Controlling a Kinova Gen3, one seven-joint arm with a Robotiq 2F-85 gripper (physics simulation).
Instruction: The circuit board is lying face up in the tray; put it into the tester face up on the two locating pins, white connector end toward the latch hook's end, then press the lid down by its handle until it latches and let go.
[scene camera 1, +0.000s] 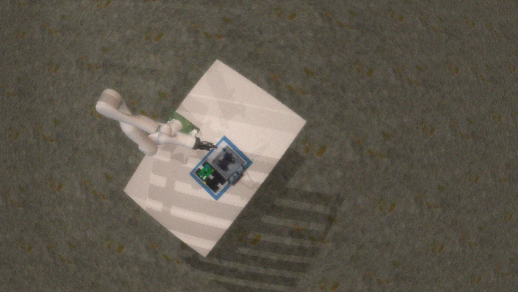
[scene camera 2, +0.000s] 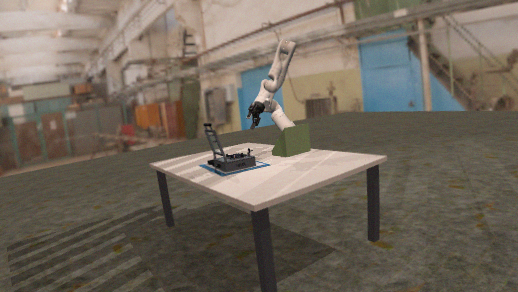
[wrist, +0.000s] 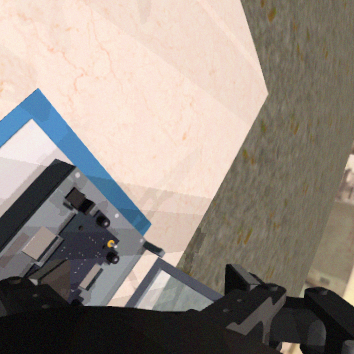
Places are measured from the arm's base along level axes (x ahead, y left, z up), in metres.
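Pixels of known places: gripper, fingertip midpoint: (scene camera 1: 213, 148) (scene camera 2: 249, 123) (wrist: 147, 279); arm's base at its link origin: (scene camera 1: 178, 125) (scene camera 2: 292, 135).
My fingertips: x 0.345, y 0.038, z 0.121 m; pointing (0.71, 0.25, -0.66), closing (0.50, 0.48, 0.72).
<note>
Ahead of a thing's pixels: the offset from my fingertips to its top centre. "spot": to the spot under its first point. Level surfaces: height alone.
The green circuit board {0.012 m ahead, 0.202 m right, 0.211 m down} (scene camera 1: 206, 171) lies face up in the black tray {spot: 0.107 m ahead, 0.219 m right, 0.220 m down} (scene camera 1: 214, 181) on a blue-edged mat {0.236 m down} (scene camera 1: 216, 196) (scene camera 2: 263, 165) (wrist: 67, 140). The grey tester {spot: 0.094 m ahead, 0.020 m right, 0.169 m down} (scene camera 1: 227, 159) (scene camera 2: 236, 164) (wrist: 89, 219) stands beside the tray, its nest bare and dark. Its lid {0.215 m ahead, 0.056 m right, 0.012 m down} (scene camera 2: 215, 141) (wrist: 175, 293) stands open, nearly upright, on the side away from the arm. My gripper (scene camera 1: 212, 146) (scene camera 2: 253, 122) is open and empty. It hangs well above the table, over the mat's edge on the arm's side of the tester. Its black body fills the bottom of the wrist view. The tray and the board do not show in the wrist view.
The white table {0.238 m down} (scene camera 1: 235, 101) (scene camera 2: 289, 181) (wrist: 140, 88) carries the arm's green pedestal (scene camera 1: 184, 123) (scene camera 2: 292, 139) at one edge. In the wrist view the table's edge runs close to the right of the mat, with floor beyond it.
</note>
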